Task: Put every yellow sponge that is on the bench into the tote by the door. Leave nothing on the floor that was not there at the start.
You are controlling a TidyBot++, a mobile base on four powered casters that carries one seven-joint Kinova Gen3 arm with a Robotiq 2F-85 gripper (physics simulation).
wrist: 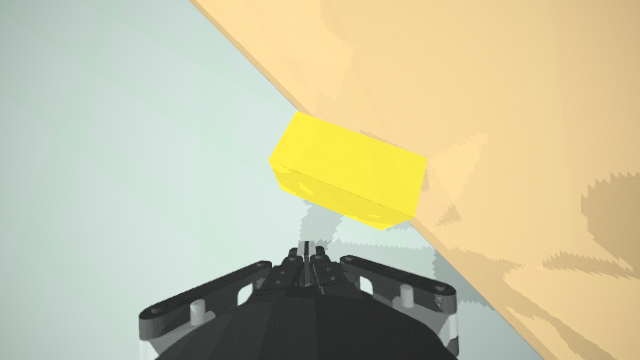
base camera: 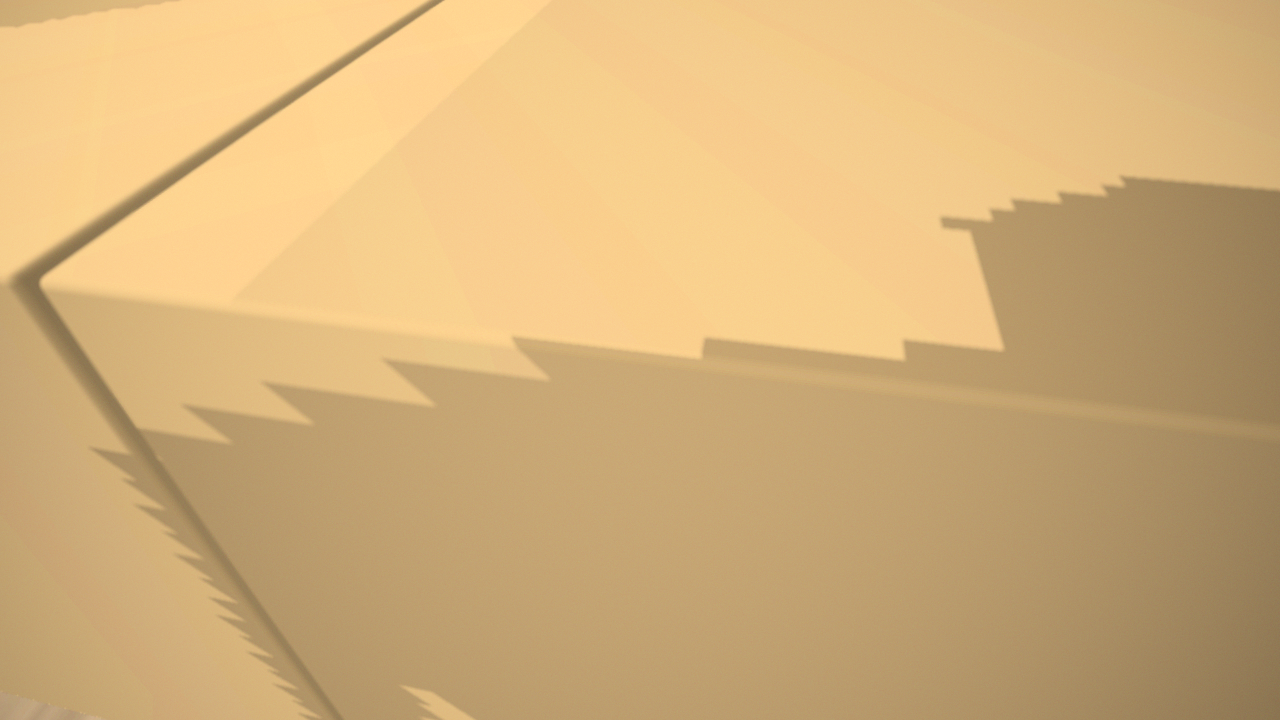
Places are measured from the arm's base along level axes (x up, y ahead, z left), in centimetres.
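Where they show: gripper, fingertip midpoint: point(wrist: 307, 252).
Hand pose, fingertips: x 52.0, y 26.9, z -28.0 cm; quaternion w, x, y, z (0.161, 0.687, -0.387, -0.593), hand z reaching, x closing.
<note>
After its pixels a point has its place.
A yellow sponge point(wrist: 350, 167) @[x 57.9, y 28.0, z -33.8 cm], a plain block, lies at the border between a pale green-white surface point(wrist: 125, 150) @[x 51.7, y 47.4, z -23.2 cm] and a tan surface point(wrist: 500, 75) @[x 64.1, y 25.0, z -38.2 cm] in the wrist view. Its long side slants down to the right. My gripper point(wrist: 307, 252) @[x 52.0, y 26.9, z -28.0 cm] is shut and empty at the lower middle of the wrist view. The sponge is apart from the fingertips, above them and a little to the right in that view. I cannot tell which of the two surfaces is the bench. The tote does not show in either view. The gripper does not show in the base camera view.
In the base camera view a large tan panelled body point(base camera: 626, 537) @[x -17.4, y 19.0, z -0.3 cm] fills most of the frame very close up, with a dark seam point(base camera: 223, 138) @[x -12.8, y 27.0, z 9.9 cm] at the left and jagged shadows. In the wrist view a straight edge point(wrist: 250, 57) @[x 49.9, y 50.7, z -42.4 cm] runs diagonally between the pale and tan surfaces.
</note>
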